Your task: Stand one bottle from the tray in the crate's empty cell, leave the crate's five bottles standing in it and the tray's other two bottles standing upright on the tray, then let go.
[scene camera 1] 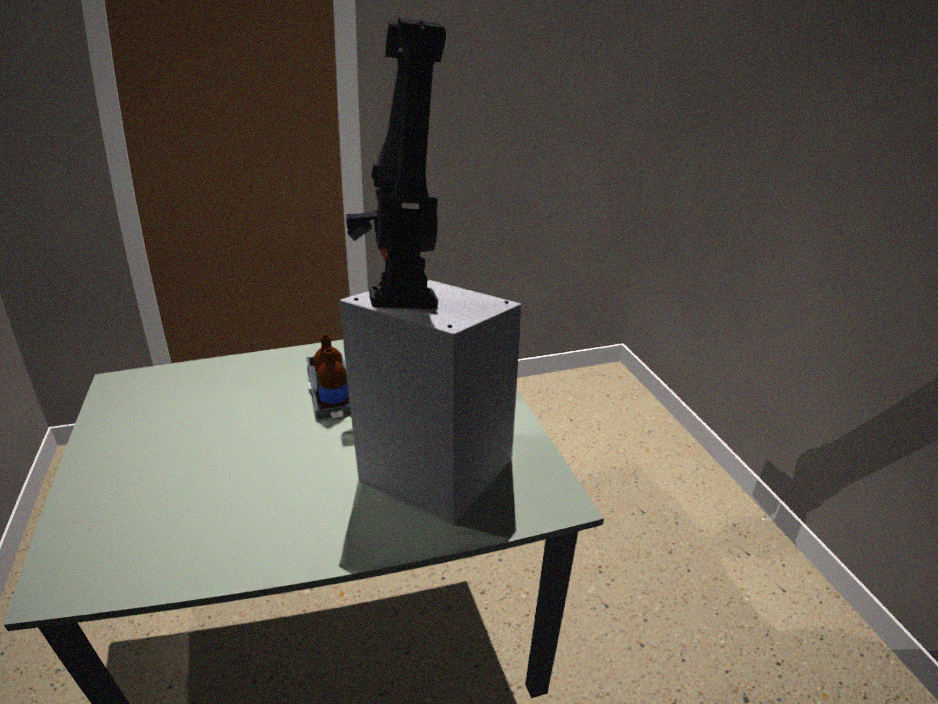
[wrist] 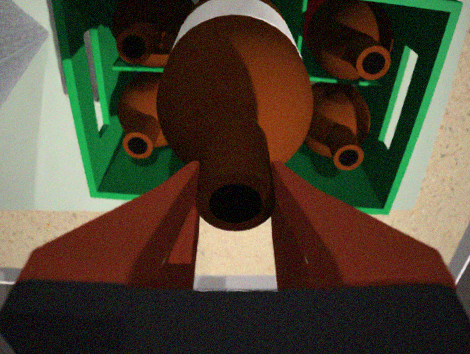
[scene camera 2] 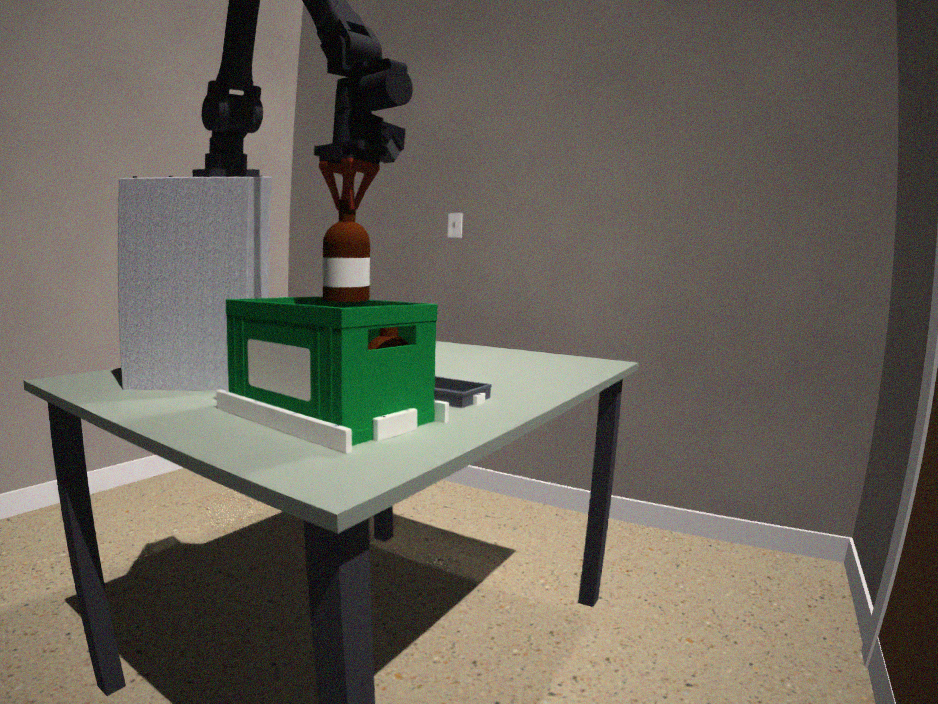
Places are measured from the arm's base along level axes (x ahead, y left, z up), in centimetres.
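Where they show: gripper, fingertip midpoint: point(wrist: 235, 176) point(scene camera 2: 346, 210); arm's base, origin of the base link: point(scene camera 1: 402, 301) point(scene camera 2: 226, 176).
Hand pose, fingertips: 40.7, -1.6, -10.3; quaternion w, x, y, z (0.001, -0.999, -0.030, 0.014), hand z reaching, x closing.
Things, the pixels of their centre, and the offset from my fingertips, as dx, dy, dz. Level surfaces: height alone.
- brown bottle with a white label, body centre: point(wrist: 234, 96) point(scene camera 2: 346, 249) -0.2, +0.5, -6.1
- green crate, body centre: point(wrist: 247, 72) point(scene camera 2: 326, 359) +0.8, -4.1, -22.7
- pale green table, its level: dz -31.5
My gripper point(scene camera 2: 347, 206) point(wrist: 235, 176) is shut on the neck of a brown bottle with a white label point(scene camera 2: 346, 257) point(wrist: 235, 95). The bottle hangs upright over the green crate point(scene camera 2: 386, 386) point(wrist: 82, 145), its base about level with the rim or just below it in scene camera 2. In the wrist view, brown bottles stand in the crate at the upper left point(wrist: 134, 46), lower left point(wrist: 138, 145), upper right point(wrist: 373, 62) and lower right point(wrist: 348, 157). The held bottle hides the middle cells. Two brown bottles point(scene camera 1: 331, 382) point(scene camera 1: 326, 351) stand upright on the dark tray point(scene camera 1: 331, 414) point(scene camera 2: 463, 397).
A grey pedestal point(scene camera 1: 401, 394) point(scene camera 2: 185, 280) carries the arm and hides the crate in scene camera 1. White strips point(scene camera 2: 284, 421) point(scene camera 2: 395, 424) lie along the crate's foot on the pale green table point(scene camera 1: 204, 469) point(scene camera 2: 424, 462). The tray stands beyond the crate in scene camera 2.
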